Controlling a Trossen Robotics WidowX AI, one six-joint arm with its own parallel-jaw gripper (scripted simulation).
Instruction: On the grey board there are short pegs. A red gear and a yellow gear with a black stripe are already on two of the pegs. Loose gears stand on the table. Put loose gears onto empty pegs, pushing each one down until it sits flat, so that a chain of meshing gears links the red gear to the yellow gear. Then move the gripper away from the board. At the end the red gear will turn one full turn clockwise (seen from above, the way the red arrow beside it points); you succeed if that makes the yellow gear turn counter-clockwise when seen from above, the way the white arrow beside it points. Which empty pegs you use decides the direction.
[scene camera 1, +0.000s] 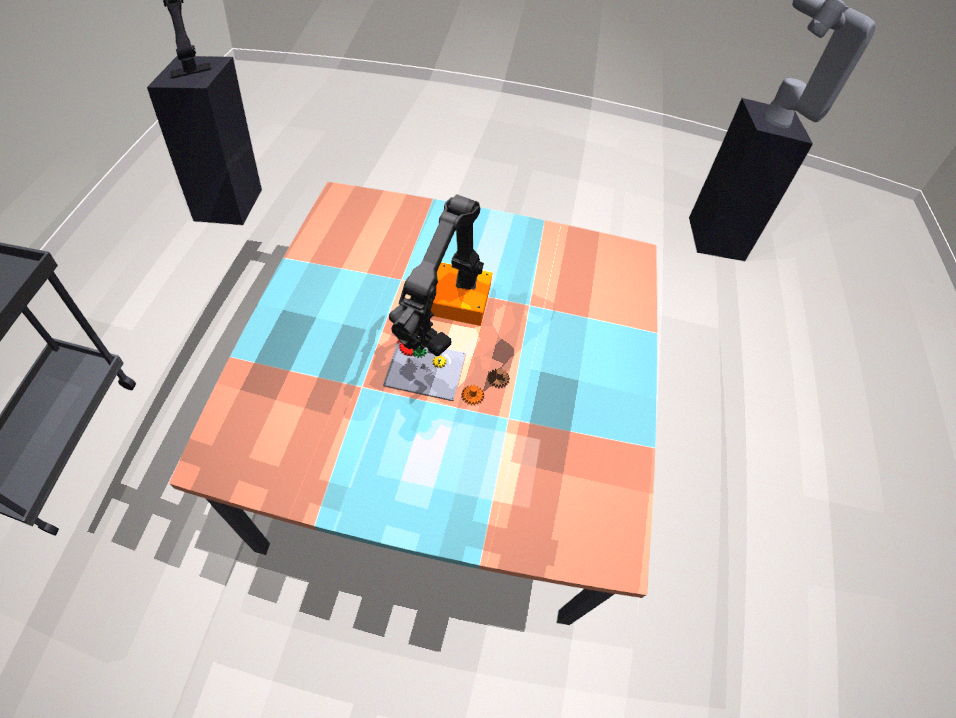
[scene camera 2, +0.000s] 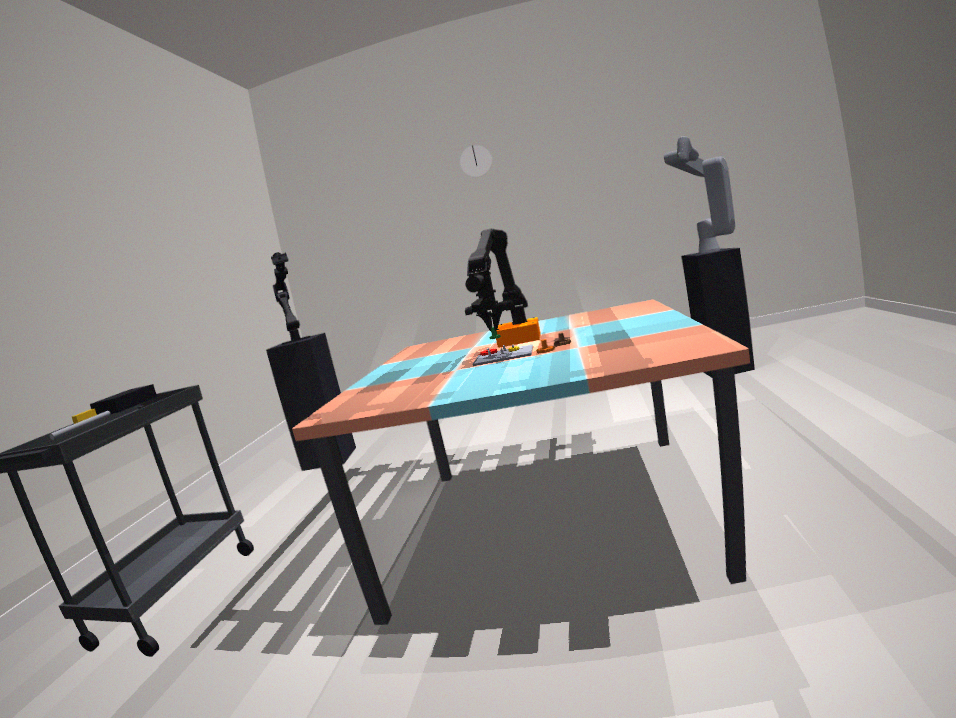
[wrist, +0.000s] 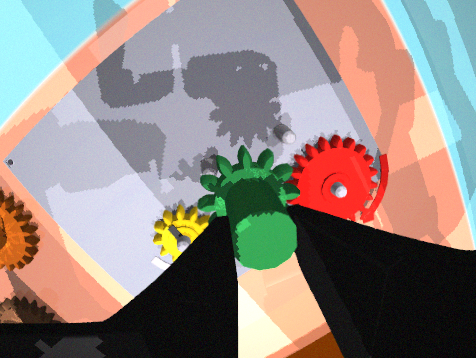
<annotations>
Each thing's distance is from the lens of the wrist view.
gripper (wrist: 258, 223): 0.10 m
green gear (wrist: 253, 196): 0.09 m
red gear (wrist: 346, 163): 0.19 m
The marked spots on the red gear and the green gear are 0.11 m apart.
</annotations>
